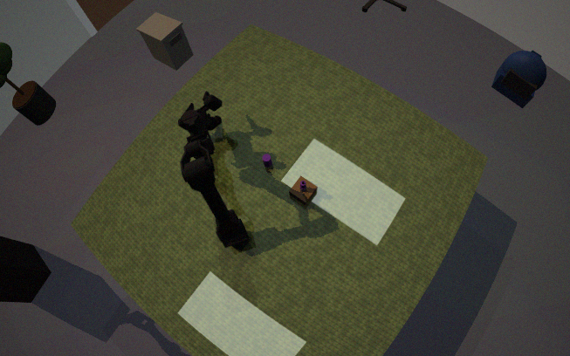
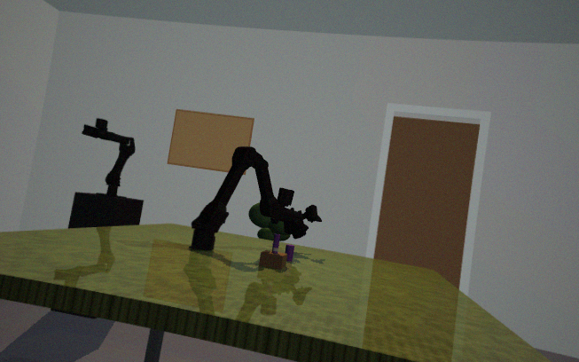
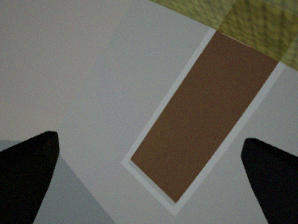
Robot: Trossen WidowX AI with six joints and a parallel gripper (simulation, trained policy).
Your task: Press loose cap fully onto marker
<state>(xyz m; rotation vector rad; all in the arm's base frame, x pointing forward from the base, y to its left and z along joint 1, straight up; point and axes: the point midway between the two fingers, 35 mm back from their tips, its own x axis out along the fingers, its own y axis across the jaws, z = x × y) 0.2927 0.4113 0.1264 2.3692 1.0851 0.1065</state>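
The purple cap is 35 cm to the right of my gripper tip, 10 cm below it and 3 cm behind it. From my gripper tip the other things lie so: thin band: 51 cm to the right, 7 cm below, 5 cm behind; brown holder block: 51 cm to the right, 10 cm below, 5 cm behind.
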